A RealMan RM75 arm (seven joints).
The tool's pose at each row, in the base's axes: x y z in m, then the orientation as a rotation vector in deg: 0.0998 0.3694 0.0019 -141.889 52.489 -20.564; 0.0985 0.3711 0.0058 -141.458 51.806 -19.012; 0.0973 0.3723 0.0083 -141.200 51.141 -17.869; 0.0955 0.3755 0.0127 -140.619 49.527 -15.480; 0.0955 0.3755 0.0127 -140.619 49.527 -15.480; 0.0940 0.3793 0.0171 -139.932 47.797 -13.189; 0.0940 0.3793 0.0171 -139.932 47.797 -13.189; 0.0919 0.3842 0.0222 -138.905 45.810 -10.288; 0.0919 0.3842 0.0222 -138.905 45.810 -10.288; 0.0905 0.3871 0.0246 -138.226 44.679 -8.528; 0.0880 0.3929 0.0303 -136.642 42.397 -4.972; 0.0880 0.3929 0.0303 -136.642 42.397 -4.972
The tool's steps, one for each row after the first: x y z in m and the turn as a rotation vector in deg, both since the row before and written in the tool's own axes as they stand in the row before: -0.0018 -0.0024 -0.0033 0.404 -1.341 0.015; -0.0015 -0.0014 -0.0022 0.291 -1.024 -0.112; -0.0032 -0.0035 -0.0032 0.693 -2.214 -0.369; 0.0000 0.0000 0.0000 0.000 0.000 0.000; -0.0035 -0.0041 -0.0027 0.801 -2.206 -0.440; 0.0000 0.0000 0.0000 0.000 0.000 0.000; -0.0047 -0.0049 -0.0028 1.038 -2.779 -0.391; 0.0000 0.0000 0.0000 0.000 0.000 0.000; -0.0029 -0.0025 -0.0010 0.630 -1.683 -0.178; -0.0057 -0.0058 -0.0024 1.401 -3.459 -0.312; 0.0000 0.0000 0.0000 0.000 0.000 0.000
